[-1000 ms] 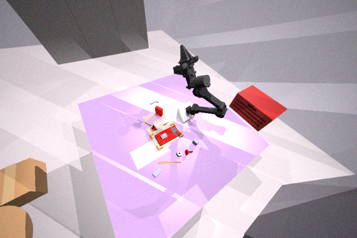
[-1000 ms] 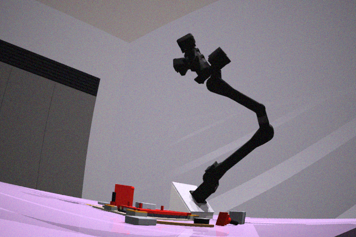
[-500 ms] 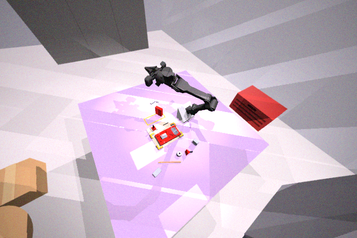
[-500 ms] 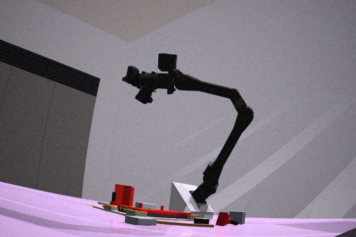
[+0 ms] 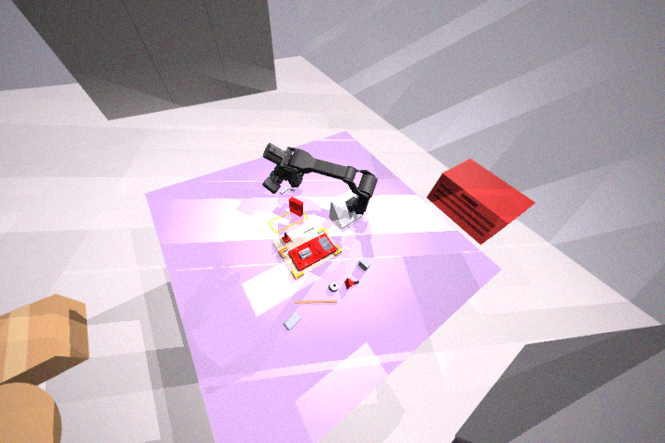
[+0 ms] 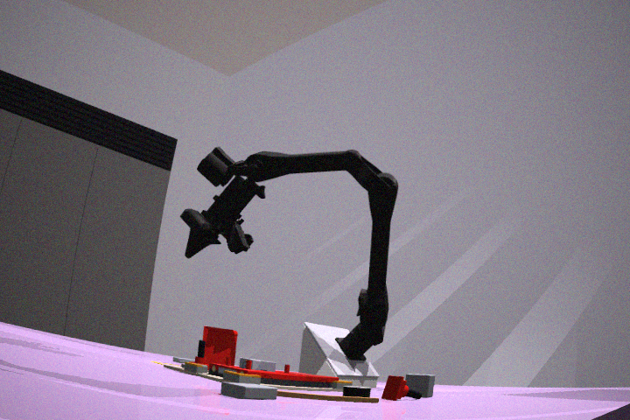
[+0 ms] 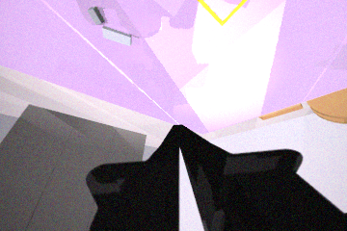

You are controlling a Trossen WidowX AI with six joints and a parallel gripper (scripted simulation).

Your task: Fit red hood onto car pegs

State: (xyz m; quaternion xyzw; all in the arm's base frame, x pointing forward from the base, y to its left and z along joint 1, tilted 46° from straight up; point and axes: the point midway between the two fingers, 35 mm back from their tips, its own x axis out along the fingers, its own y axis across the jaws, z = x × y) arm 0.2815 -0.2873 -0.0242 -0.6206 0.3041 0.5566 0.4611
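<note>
Right now my gripper tip is 7 cm past the red hood, 6 cm to the right of it and 19 cm above it. Also, from my gripper tip: white wheel 3 cm ahead, 49 cm to the left, 23 cm below; then wooden stick 13 cm ahead, 49 cm to the left, 23 cm below.
</note>
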